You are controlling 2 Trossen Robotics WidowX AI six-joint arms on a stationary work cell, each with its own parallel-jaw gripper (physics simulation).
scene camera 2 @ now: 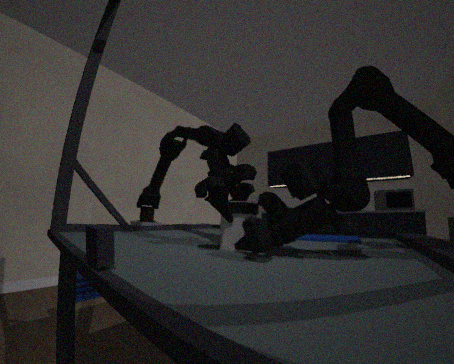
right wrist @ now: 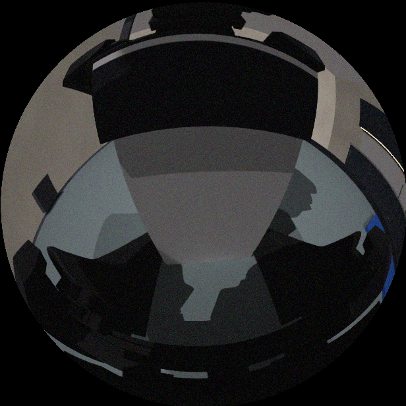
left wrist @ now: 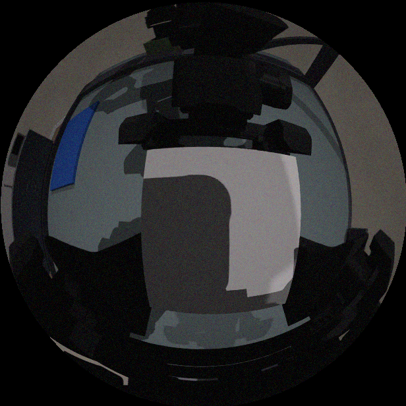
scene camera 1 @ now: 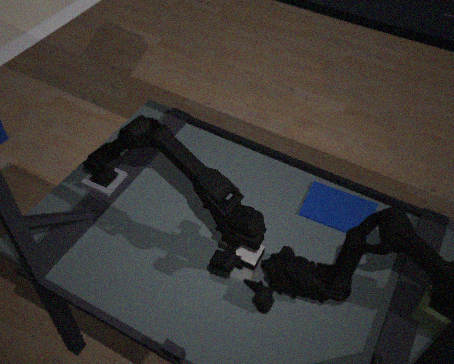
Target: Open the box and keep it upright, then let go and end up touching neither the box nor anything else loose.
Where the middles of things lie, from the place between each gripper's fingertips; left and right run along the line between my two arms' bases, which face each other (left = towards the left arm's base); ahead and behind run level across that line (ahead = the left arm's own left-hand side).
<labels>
I see the box lid (left wrist: 220,226) 30 mm above my left hand. Also, from my left hand: flat blue panel (scene camera 1: 334,208) (330 mm ahead, 180 mm to the right, 60 mm below); then dark block (scene camera 2: 99,238) (290 mm behind, 60 mm to the left, 40 mm below).
Now: right hand 1 cm to the right of the box lid and 9 cm below it. From my right hand the other things lie so: flat blue panel (33 cm ahead, 16 cm to the right, 1 cm below); dark block (29 cm behind, 8 cm to the left, 2 cm above).
</labels>
